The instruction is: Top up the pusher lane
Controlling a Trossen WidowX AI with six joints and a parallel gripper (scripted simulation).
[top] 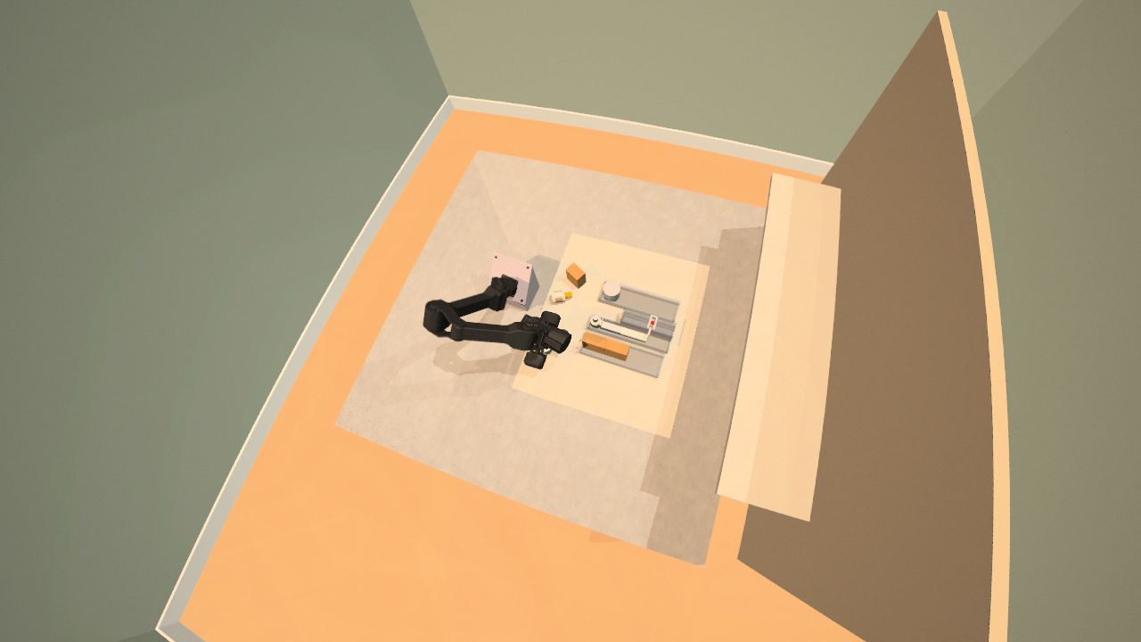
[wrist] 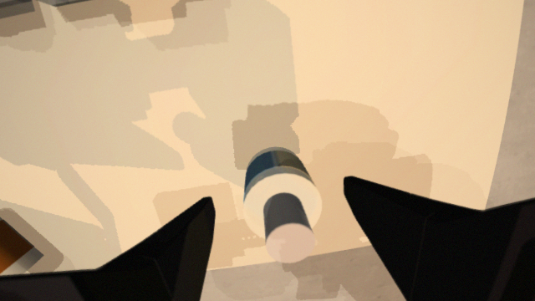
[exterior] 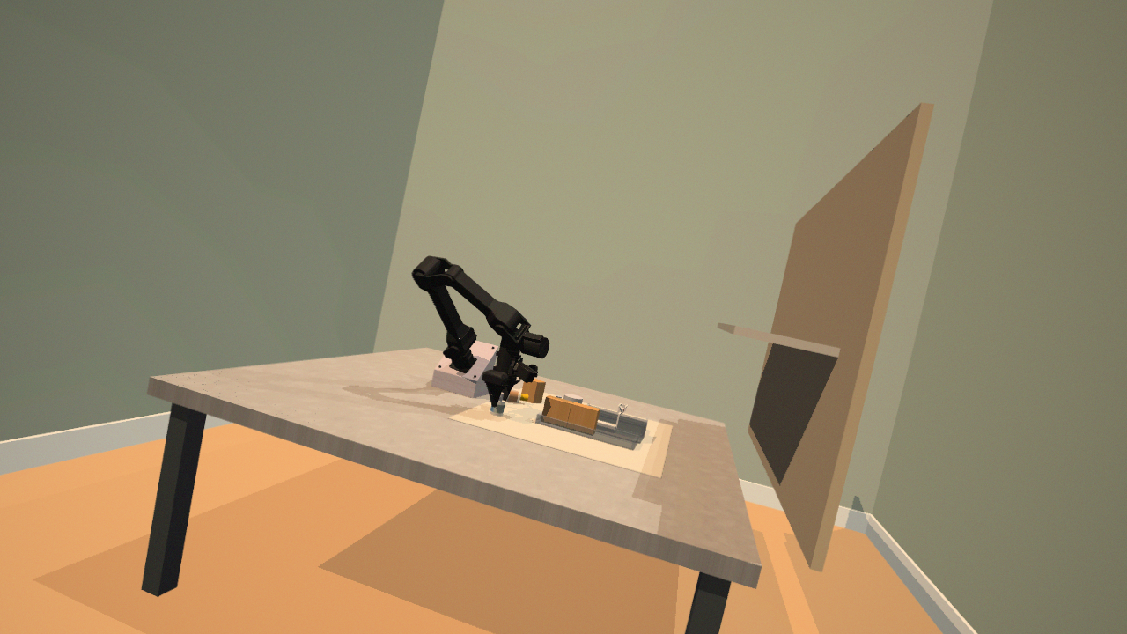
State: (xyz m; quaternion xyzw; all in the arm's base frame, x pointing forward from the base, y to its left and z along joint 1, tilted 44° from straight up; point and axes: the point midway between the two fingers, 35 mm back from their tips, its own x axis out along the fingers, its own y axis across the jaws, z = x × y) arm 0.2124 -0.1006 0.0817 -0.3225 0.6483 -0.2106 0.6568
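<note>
My gripper tip is 110 mm short of the grey lid and 280 mm to the right of it. From my gripper tip the other things lie so: grey lane rack (250 mm ahead, 200 mm to the left, 10 mm below).
</note>
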